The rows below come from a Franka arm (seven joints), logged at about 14 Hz.
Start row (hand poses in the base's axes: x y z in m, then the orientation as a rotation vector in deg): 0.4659, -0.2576, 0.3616, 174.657, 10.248, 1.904
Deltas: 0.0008, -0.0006, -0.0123, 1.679, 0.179, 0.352; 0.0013, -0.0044, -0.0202, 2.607, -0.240, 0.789; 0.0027, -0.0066, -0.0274, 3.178, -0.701, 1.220; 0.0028, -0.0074, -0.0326, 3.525, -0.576, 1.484; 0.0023, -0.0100, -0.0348, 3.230, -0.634, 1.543; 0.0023, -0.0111, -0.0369, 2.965, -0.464, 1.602; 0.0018, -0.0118, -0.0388, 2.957, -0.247, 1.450; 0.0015, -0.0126, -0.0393, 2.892, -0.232, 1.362; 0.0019, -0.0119, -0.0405, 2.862, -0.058, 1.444; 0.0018, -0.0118, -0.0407, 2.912, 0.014, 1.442; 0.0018, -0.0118, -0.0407, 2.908, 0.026, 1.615
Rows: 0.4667, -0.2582, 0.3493, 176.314, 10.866, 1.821; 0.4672, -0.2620, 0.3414, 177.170, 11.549, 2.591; 0.4686, -0.2642, 0.3342, 177.661, 12.208, 3.395; 0.4687, -0.2650, 0.3290, 177.991, 12.644, 3.257; 0.4682, -0.2676, 0.3268, 177.687, 12.716, 3.318; 0.4682, -0.2687, 0.3247, 177.431, 12.807, 3.031; 0.4677, -0.2694, 0.3228, 177.455, 12.587, 2.684; 0.4674, -0.2702, 0.3223, 177.400, 12.449, 2.648; 0.4678, -0.2695, 0.3211, 177.375, 12.587, 2.381; 0.4677, -0.2694, 0.3209, 177.431, 12.591, 2.275; 0.4677, -0.2694, 0.3209, 177.410, 12.859, 2.267
